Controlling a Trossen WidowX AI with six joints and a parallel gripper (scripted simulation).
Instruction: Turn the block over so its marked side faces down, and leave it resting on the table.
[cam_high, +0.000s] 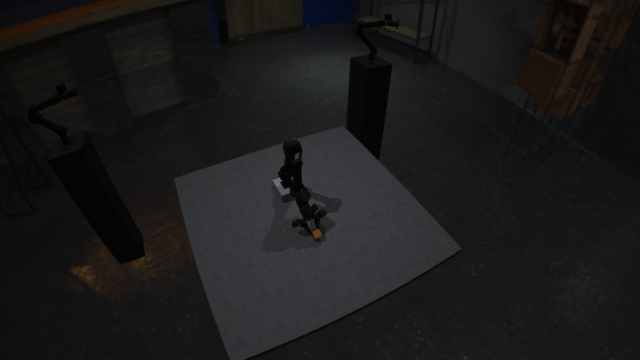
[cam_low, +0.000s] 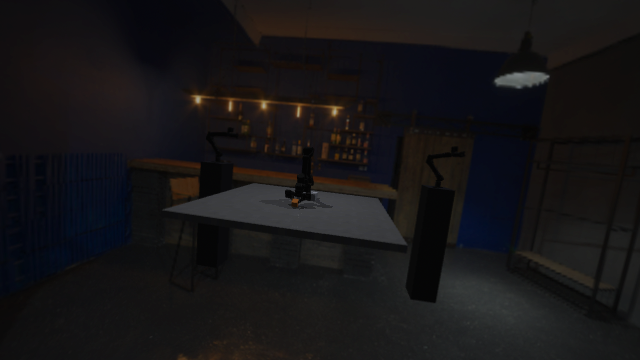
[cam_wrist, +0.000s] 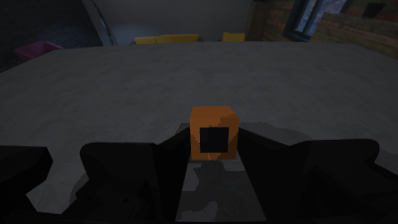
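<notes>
Right now the small orange block is right at my gripper tip.
</notes>
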